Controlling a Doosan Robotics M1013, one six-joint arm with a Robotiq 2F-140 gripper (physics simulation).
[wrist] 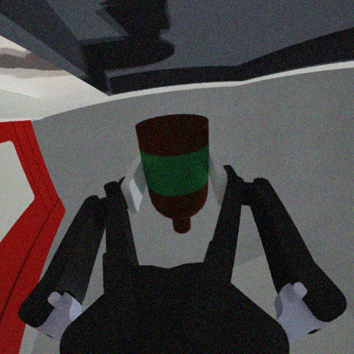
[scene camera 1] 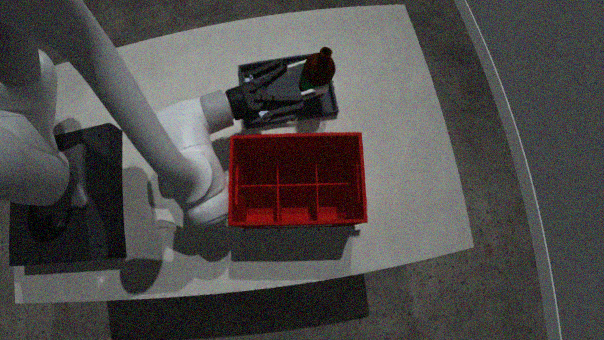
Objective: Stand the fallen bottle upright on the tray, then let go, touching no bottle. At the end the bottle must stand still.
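Pixels of known places: arm's base at its link origin: (scene camera 1: 62, 181).
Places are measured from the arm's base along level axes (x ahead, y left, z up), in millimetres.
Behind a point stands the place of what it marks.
Observation:
The brown bottle with a green label (scene camera 1: 320, 69) {x 750, y 64, z 112 mm} (wrist: 175, 172) is held upright, its neck pointing up in the scene view; the wrist view shows it inverted, base toward the top. My gripper (scene camera 1: 307, 78) (wrist: 175, 162) is shut on the bottle, with one pale fingertip pad against each side. The dark grey tray (scene camera 1: 328, 106) {x 778, y 47, z -65 mm} (wrist: 225, 30) lies under the gripper and bottle. In the wrist view a gap shows between the bottle's base and the tray, so the bottle hangs above it. Shadows fall on the tray floor.
A red crate with compartments (scene camera 1: 364, 175) {x 778, y -187, z 105 mm} (wrist: 47, 212) stands close beside the tray, below it in the scene view. The arm's wrist and elbow reach in from the left, past the crate's left side. The pale table top (scene camera 1: 410, 150) {x 967, y -123, z -70 mm} extends to the right of both.

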